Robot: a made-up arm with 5 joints.
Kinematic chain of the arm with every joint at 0, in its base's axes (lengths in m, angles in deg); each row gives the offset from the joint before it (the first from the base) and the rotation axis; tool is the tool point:
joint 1: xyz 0 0 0.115 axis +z
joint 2: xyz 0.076 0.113 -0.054 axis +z
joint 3: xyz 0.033 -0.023 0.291 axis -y
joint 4: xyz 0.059 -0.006 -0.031 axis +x
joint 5: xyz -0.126 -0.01 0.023 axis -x
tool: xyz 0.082 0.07 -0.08
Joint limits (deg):
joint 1: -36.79..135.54
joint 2: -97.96..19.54
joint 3: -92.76..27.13
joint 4: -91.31..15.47
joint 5: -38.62..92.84
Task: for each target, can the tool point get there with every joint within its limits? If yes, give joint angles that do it. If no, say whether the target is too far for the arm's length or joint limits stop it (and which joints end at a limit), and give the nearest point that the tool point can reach.
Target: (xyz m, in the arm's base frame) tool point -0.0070 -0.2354 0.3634
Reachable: no: joint limits stop it (at a limit: joint 1, joint 2, joint 3, joint 5) | nearest point -0.0636 -0.1388 0.3392 | short by 0.115 m
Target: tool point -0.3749 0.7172 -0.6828
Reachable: no: too far | nearest point -0.1011 0.1934 0.2448 | short by 1.100 m
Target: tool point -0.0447 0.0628 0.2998
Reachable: yes | joints 5.30 -80.28 -23.89 -34.77 71.95
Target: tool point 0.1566 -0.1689 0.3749
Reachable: no: joint limits stop it (at a limit: joint 1, joint 2, joint 3, joint 5) | nearest point 0.1409 -0.0956 0.3449 | short by 0.081 m
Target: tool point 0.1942 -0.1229 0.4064
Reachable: no: joint limits stop it (at a limit: joint 1, joint 2, joint 5) | nearest point 0.1682 -0.0703 0.3787 | short by 0.065 m
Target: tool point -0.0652 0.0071 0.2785
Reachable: yes | joints 90.33 -14.06 -57.62 7.12 59.88
